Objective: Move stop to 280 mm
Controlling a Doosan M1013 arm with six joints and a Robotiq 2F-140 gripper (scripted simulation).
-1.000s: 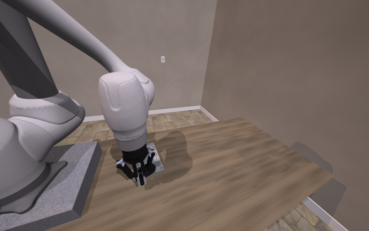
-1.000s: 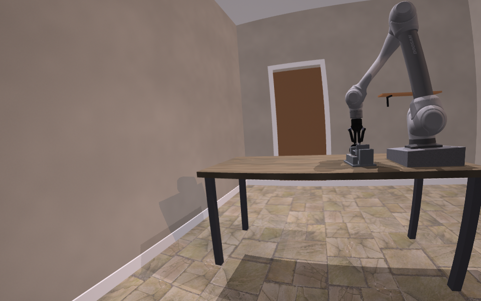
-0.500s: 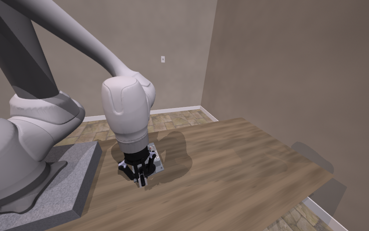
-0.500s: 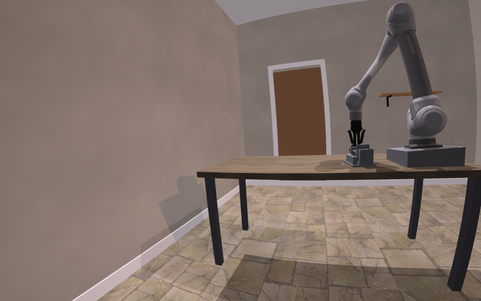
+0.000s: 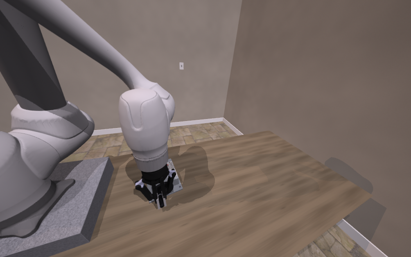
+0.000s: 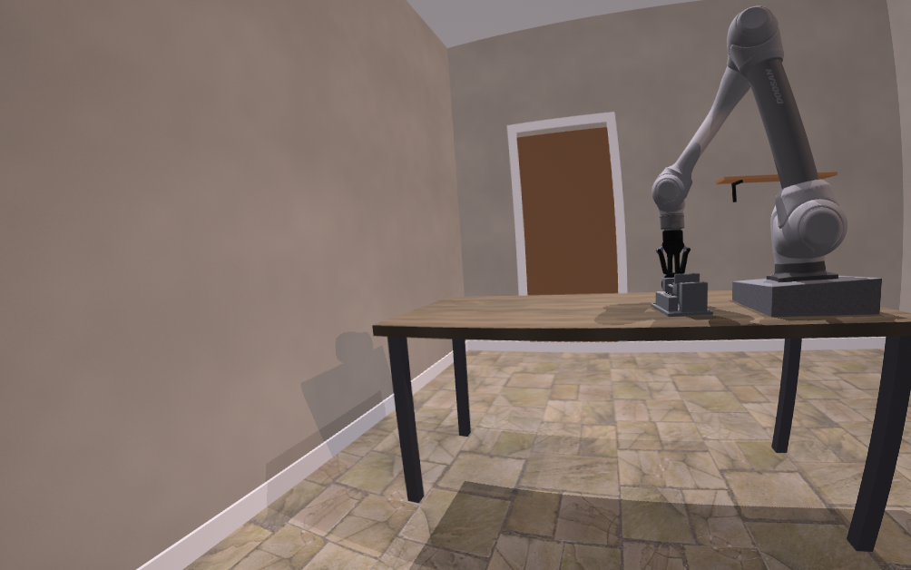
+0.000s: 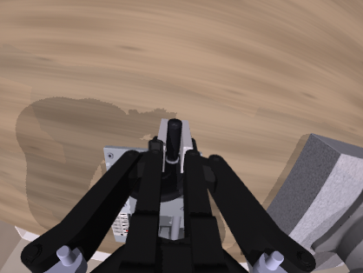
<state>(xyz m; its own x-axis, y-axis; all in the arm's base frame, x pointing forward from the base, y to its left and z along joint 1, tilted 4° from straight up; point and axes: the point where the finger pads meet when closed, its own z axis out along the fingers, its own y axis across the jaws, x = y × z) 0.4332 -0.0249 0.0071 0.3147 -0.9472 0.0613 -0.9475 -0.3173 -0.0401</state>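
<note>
The handwheel is 20 mm to the left of my hand and 10 mm below it.
</note>
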